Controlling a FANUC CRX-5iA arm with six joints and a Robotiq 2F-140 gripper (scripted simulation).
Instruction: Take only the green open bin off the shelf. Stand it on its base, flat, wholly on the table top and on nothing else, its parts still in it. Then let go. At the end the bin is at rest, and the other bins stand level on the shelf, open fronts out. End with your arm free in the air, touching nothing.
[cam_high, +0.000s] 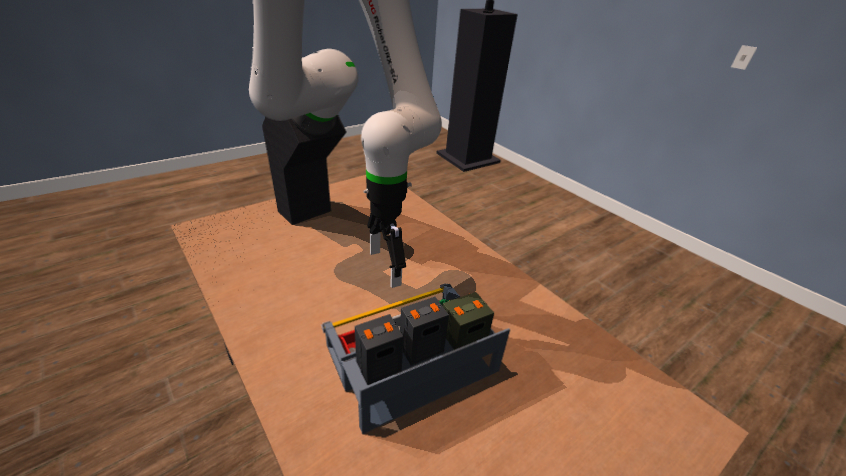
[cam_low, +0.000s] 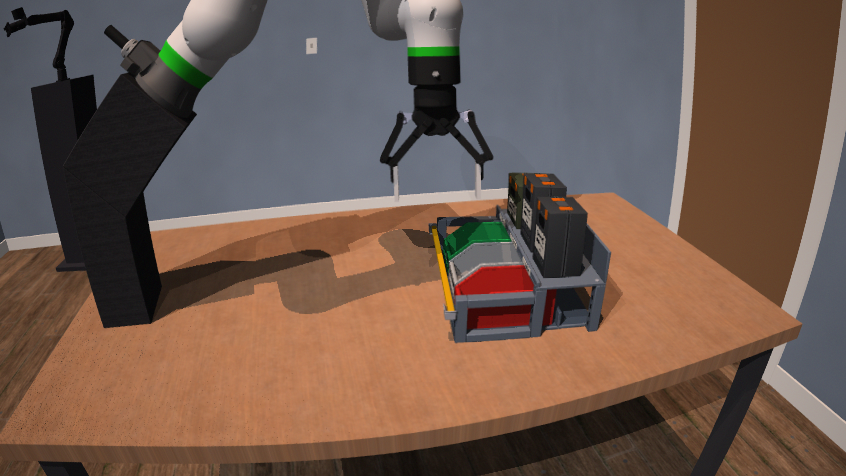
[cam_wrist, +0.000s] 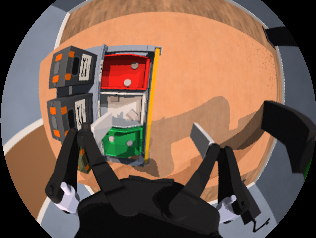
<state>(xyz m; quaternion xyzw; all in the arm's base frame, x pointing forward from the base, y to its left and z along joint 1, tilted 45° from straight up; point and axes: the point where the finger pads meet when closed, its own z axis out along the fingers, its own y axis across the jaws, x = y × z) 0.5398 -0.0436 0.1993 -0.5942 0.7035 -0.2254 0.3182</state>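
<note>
Now: hand 1 cm short of the thin yellow bar, 1 cm to the right of it and 15 cm above it. The rest, counted from my hand: green open bin: 12 cm ahead, 12 cm to the left, 17 cm below; red bin: 11 cm ahead, 11 cm to the right, 17 cm below; grey bin: 12 cm ahead, 17 cm below.
</note>
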